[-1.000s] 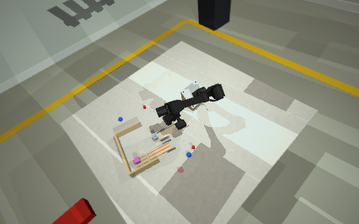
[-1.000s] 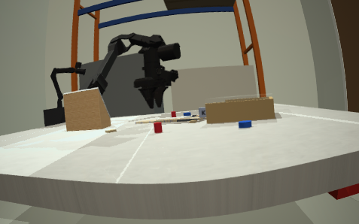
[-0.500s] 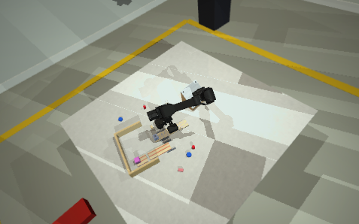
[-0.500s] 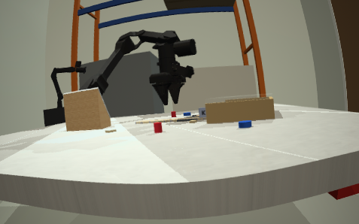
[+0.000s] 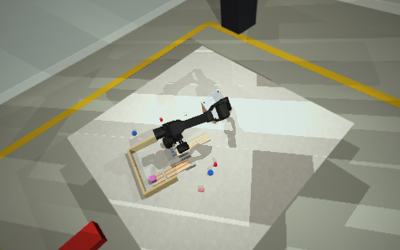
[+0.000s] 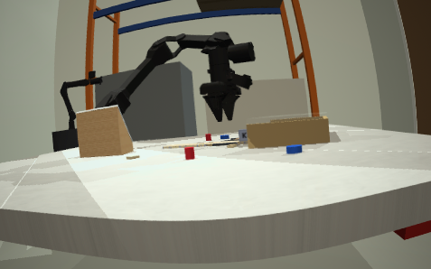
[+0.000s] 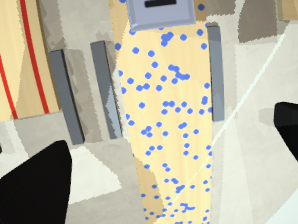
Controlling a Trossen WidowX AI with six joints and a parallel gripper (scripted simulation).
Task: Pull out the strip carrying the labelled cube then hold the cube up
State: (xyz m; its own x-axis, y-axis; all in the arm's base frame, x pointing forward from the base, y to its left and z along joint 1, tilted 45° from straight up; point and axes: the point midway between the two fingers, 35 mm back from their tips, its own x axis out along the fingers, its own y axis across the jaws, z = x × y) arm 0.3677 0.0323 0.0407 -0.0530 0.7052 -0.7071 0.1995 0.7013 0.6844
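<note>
Right now the pale blue cube marked k is 5 cm ahead of my gripper tip, 1 cm to the right of it and 4 cm below it. The rest, counted from my gripper tip: pink block (7 cm ahead, 26 cm to the left, 6 cm below); then red-lined strip (9 cm ahead, 7 cm to the left, 6 cm below).
</note>
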